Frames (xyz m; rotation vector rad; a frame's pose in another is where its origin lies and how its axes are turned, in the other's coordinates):
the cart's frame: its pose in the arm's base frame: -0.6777 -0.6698 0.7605 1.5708 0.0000 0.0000
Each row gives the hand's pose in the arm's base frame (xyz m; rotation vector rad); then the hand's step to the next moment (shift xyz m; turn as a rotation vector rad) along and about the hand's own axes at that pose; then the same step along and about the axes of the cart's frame.
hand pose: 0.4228 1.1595 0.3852 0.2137 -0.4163 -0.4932
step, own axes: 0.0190 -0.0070 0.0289 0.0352 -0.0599 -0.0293
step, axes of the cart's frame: -0.0003 0.0301 0.0184 0.0162 -0.0322 0.0662
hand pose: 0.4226 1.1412 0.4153 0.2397 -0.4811 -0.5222
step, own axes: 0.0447 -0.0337 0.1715 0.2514 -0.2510 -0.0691
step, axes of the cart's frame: -0.0654 0.1534 0.0689 0.1199 -0.0494 0.3379
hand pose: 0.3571 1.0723 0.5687 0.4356 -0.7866 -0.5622
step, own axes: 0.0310 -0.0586 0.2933 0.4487 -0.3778 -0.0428
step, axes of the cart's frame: -0.2227 0.1693 0.1104 0.1745 0.0020 0.5616
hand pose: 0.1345 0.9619 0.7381 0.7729 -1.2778 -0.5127
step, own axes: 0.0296 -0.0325 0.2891 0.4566 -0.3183 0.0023
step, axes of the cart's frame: -0.2709 0.0231 0.1076 0.1281 0.0564 0.5387
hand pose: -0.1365 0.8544 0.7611 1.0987 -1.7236 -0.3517
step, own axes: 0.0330 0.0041 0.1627 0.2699 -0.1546 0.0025
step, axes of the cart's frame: -0.1444 -0.0491 0.0657 0.0579 0.0554 0.3006
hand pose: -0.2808 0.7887 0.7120 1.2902 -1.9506 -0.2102
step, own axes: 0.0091 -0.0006 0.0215 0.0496 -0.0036 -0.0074
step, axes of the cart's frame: -0.0158 -0.0105 0.0136 -0.0017 0.0284 0.0414
